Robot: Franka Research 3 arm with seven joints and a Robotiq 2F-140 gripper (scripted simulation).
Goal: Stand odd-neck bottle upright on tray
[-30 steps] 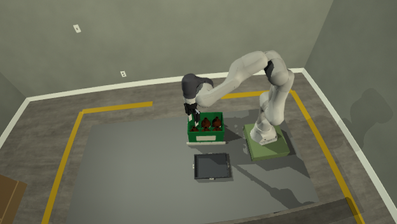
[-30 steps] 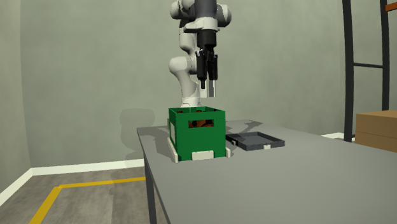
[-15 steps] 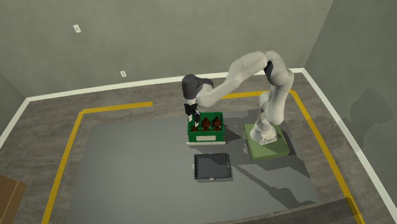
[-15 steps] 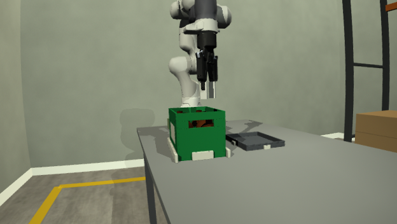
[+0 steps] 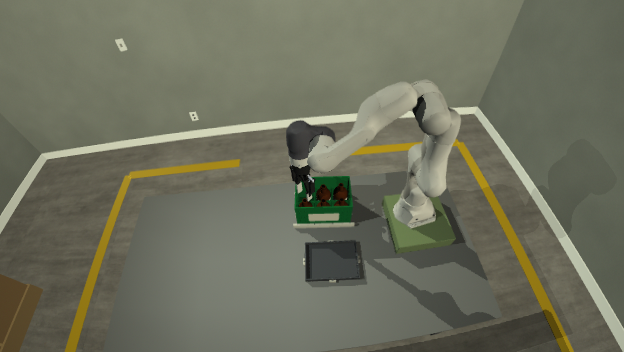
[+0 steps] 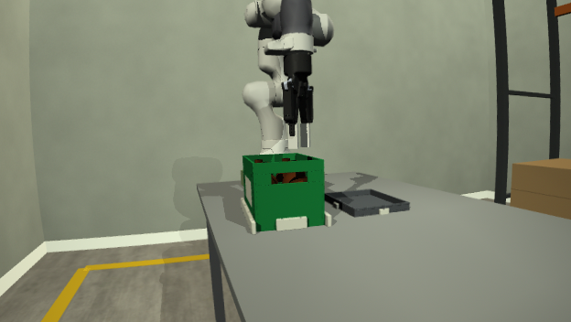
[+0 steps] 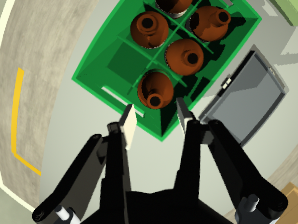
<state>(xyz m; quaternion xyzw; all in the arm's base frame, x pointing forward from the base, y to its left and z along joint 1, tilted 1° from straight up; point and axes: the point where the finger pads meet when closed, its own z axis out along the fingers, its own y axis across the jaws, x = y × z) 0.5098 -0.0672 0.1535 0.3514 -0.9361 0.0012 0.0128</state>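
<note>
Right now the green crate is 90 mm behind my hand, 40 mm to the right of it and 150 mm below it. Round my hand: dark grey tray (100 mm behind, 260 mm to the left, 220 mm below).
</note>
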